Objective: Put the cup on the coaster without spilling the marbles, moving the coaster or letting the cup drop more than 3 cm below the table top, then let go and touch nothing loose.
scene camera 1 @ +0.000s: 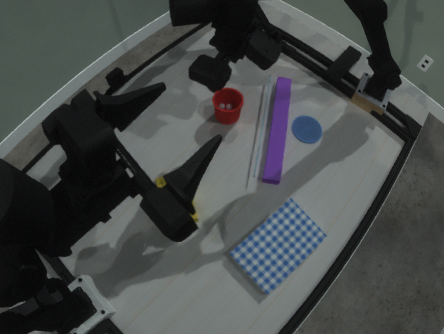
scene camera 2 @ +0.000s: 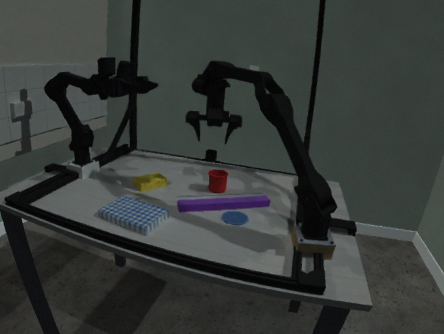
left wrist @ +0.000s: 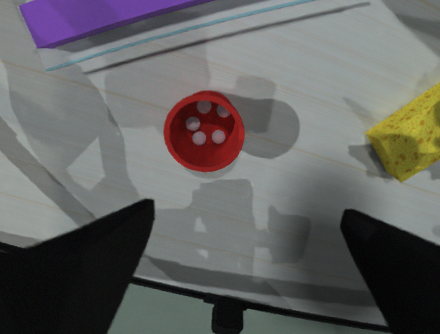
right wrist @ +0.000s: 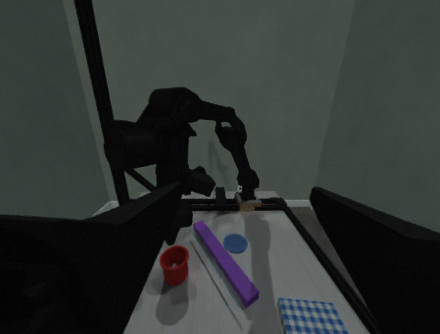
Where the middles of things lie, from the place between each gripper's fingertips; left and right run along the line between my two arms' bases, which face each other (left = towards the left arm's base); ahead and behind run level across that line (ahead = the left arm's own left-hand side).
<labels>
I see the red cup (scene camera 1: 226,96) 340 mm below my right hand, 190 mm to the left of it and 160 mm behind it. The rest, counted from my right hand: purple bar (scene camera 2: 243,200) 360 mm below, 260 mm to the left, 70 mm behind.
The red cup lies 15 cm below my left hand, 3 cm to the left of it and 1 cm behind it. The rest, counted from my left hand: purple bar 17 cm below, 10 cm to the left, 8 cm ahead.
</labels>
